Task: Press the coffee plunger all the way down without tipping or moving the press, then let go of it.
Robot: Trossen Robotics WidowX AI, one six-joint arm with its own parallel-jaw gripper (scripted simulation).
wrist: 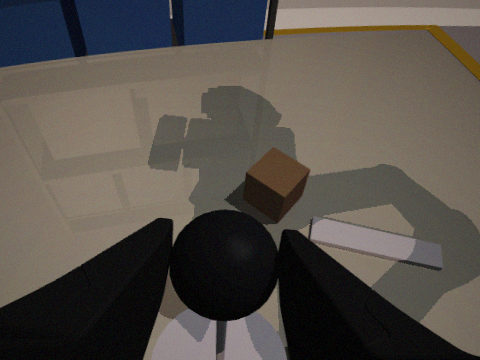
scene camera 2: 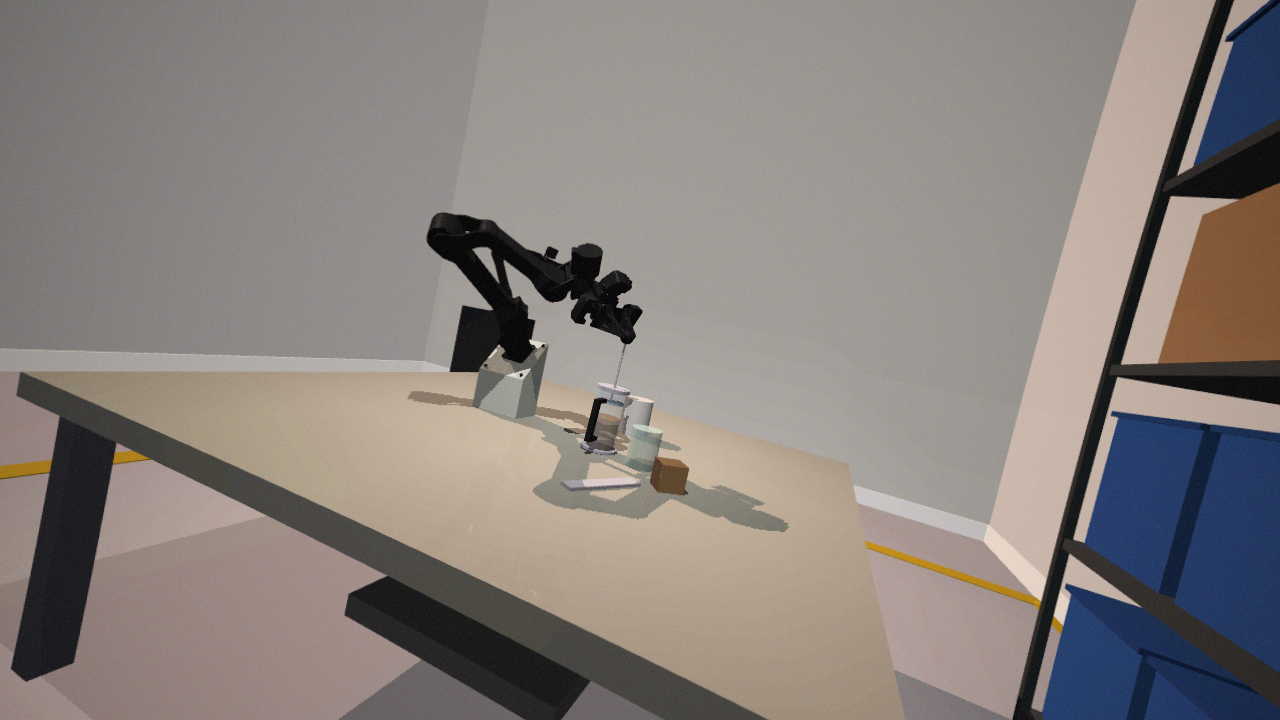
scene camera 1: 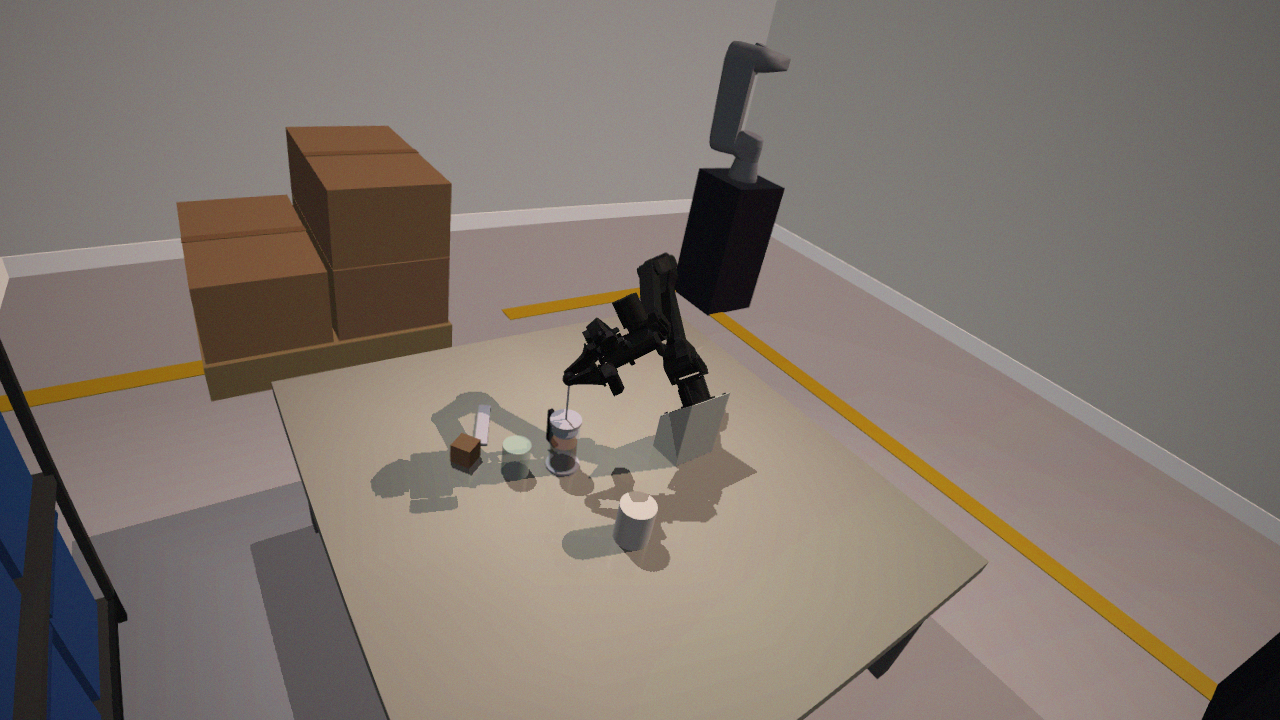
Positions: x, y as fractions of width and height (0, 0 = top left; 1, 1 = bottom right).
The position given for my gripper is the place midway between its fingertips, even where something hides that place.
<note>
I see my gripper (scene camera 1: 0.44, 0.53), a glass coffee press (scene camera 2: 0.48, 0.56) and a brown cube (scene camera 2: 0.52, 0.66).
The glass coffee press also shows in the wrist view (wrist: 0.47, 0.74) and in scene camera 1 (scene camera 1: 0.44, 0.59). My gripper shows as well in the wrist view (wrist: 0.47, 0.66) and in scene camera 2 (scene camera 2: 0.49, 0.47).
</note>
